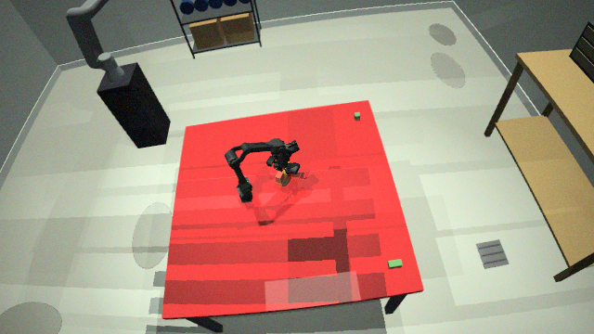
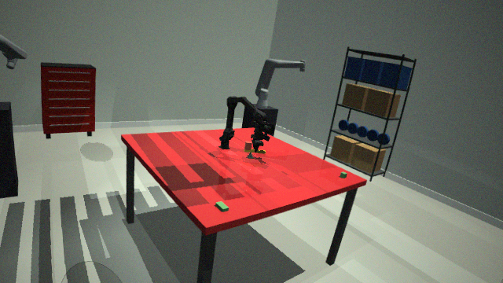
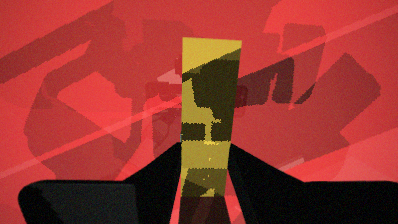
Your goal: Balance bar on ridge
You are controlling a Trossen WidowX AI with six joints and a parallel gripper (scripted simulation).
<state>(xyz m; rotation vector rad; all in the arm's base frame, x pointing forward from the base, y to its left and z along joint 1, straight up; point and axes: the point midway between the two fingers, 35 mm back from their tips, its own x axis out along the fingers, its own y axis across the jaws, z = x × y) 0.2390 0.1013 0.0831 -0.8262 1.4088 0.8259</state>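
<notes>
My gripper tip is 1 cm past the teal ridge piece, 3 cm to the left of it and 3 cm above it.
</notes>
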